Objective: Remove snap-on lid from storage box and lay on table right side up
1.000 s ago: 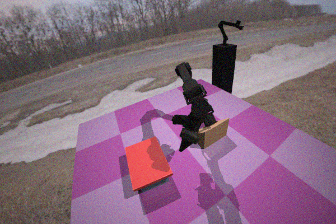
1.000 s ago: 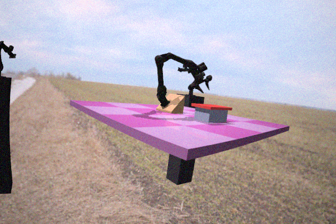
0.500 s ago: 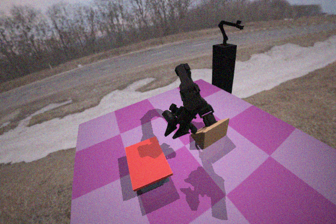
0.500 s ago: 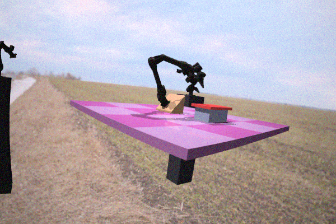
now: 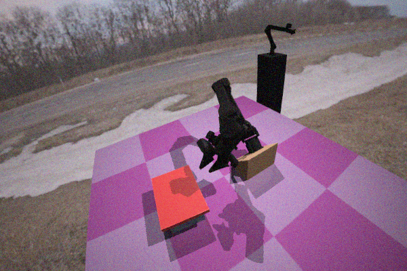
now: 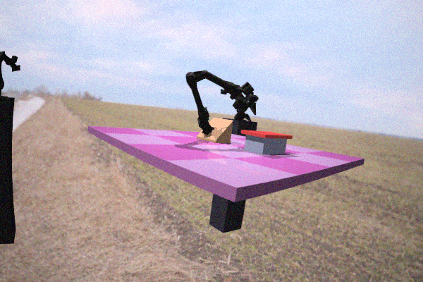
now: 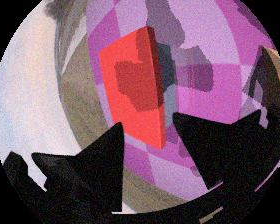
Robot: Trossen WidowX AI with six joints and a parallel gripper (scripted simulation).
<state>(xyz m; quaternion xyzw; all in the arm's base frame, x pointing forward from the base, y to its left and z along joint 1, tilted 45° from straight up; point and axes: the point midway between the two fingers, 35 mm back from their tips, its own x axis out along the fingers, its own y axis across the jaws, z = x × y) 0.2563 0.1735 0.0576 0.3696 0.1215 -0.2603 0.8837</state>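
Right now the red lid is 13 cm ahead of my gripper tip and 7 cm below it. Round my gripper tip: grey storage box 13 cm ahead, 12 cm below.
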